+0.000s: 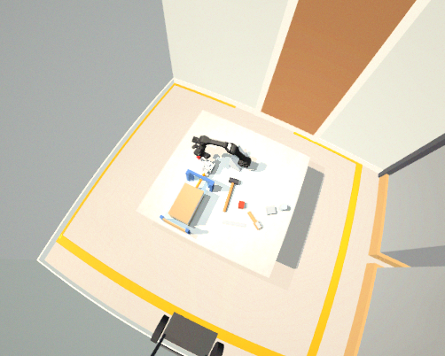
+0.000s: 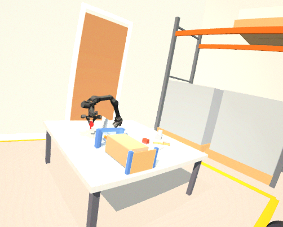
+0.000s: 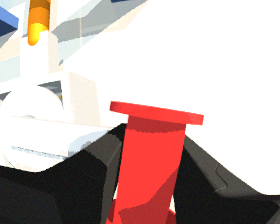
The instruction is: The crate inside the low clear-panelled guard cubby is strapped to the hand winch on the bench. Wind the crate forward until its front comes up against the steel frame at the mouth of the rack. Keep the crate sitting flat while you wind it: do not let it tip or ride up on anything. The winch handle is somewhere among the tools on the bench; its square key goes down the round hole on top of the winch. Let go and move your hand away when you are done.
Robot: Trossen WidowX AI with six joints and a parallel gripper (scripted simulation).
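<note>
My gripper tip is now 1 cm past the red grip. Also, from my gripper tip: winch 10 cm below, 9 cm to the left; then winch handle 4 cm to the left, 3 cm below; then cubby 42 cm ahead, 7 cm to the left, 5 cm below.
</note>
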